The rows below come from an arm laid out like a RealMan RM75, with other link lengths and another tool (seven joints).
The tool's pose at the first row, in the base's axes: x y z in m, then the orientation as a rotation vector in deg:
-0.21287 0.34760 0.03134 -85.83 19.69 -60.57
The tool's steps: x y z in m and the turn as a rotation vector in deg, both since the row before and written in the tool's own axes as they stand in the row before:
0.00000 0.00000 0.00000 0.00 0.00 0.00
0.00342 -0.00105 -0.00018 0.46 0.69 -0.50
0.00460 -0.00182 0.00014 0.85 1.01 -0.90
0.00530 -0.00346 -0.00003 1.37 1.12 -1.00
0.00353 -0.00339 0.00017 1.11 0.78 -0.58
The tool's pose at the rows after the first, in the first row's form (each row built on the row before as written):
-0.21287 0.34760 0.03134 -85.83 19.69 -60.57
-0.21152 0.34524 0.03367 -85.24 19.55 -61.52
-0.20964 0.34238 0.03724 -84.26 19.12 -63.04
-0.20828 0.33928 0.04259 -82.78 18.39 -64.72
-0.20781 0.33757 0.04715 -81.57 17.86 -65.79

